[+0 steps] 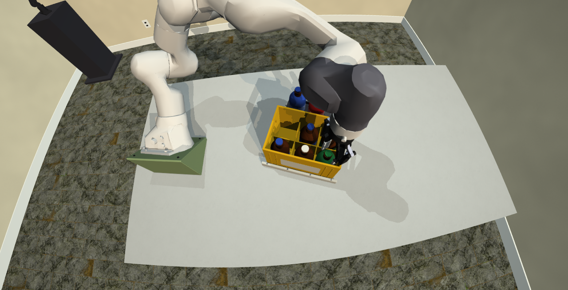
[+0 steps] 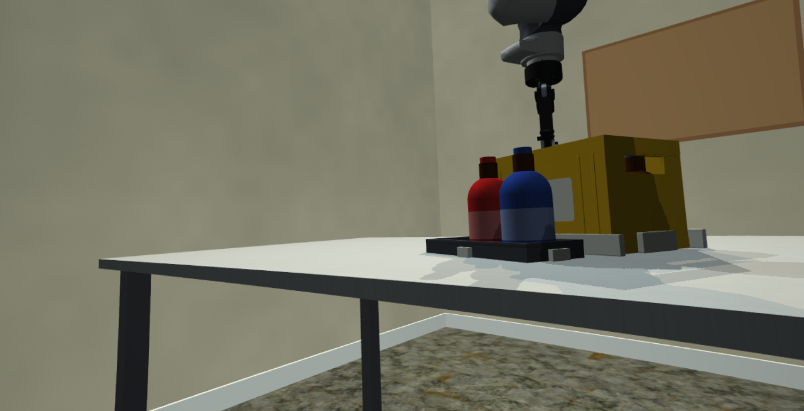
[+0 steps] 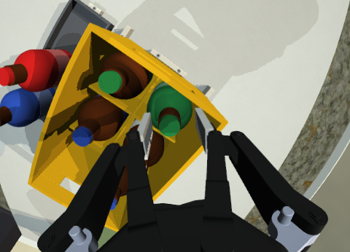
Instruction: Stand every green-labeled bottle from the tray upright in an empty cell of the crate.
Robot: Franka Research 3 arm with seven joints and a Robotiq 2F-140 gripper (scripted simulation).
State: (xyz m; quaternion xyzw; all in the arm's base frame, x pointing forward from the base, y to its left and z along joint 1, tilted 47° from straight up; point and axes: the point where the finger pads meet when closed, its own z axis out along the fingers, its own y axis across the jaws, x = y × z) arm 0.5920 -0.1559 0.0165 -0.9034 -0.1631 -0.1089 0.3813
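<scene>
The green-labeled bottle is 90 mm below my hand. The rest, counted from my hand: blue-labeled bottle: 80 mm behind, 290 mm to the left, 90 mm below; then red bottle: 250 mm to the left, 90 mm below; then dark tray: 250 mm to the left, 160 mm below.
</scene>
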